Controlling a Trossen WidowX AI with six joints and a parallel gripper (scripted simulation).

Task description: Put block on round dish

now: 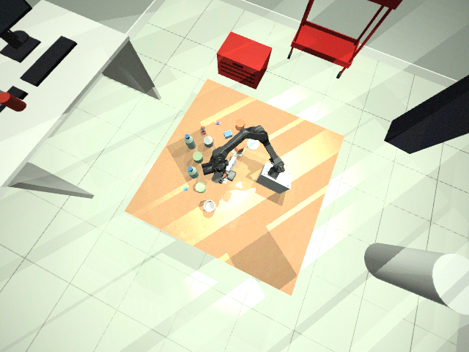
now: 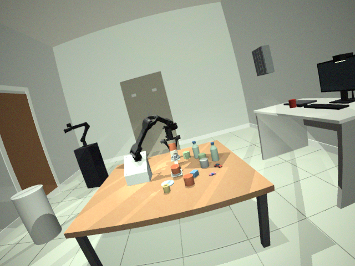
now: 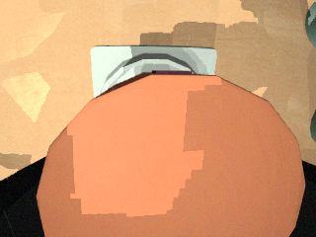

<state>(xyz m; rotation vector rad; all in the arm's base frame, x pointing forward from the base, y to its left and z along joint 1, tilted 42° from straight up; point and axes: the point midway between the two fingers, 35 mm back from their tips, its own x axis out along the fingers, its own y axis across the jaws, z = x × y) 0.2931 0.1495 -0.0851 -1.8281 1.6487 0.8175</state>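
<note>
The grey block lies 10 mm to the right of my gripper tip and 90 mm below it. The rest, counted from my gripper tip: grey cylinder (250 mm ahead, 170 mm to the right, 140 mm below); blue block (160 mm ahead, 340 mm to the right, 150 mm below); balance beam (10 mm ahead, 140 mm to the right, 130 mm below).
</note>
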